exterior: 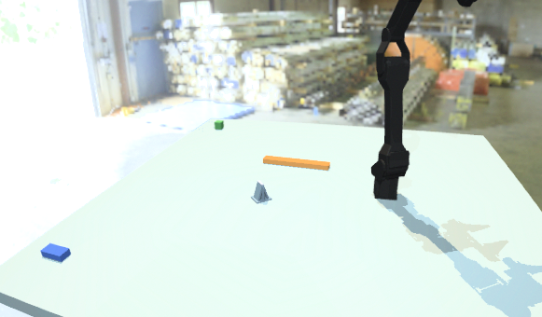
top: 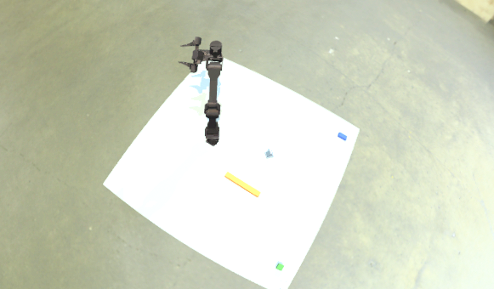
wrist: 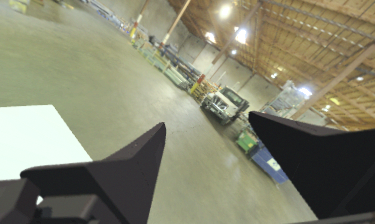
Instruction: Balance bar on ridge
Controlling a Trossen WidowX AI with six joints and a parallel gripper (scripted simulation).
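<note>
The orange bar lies 55 cm ahead of my gripper tip, 21 cm to the right of it and 60 cm below it. The rest, counted from my gripper tip: blue block: 98 cm ahead, 45 cm to the left, 60 cm below; green block: 98 cm ahead, 55 cm to the right, 59 cm below.
</note>
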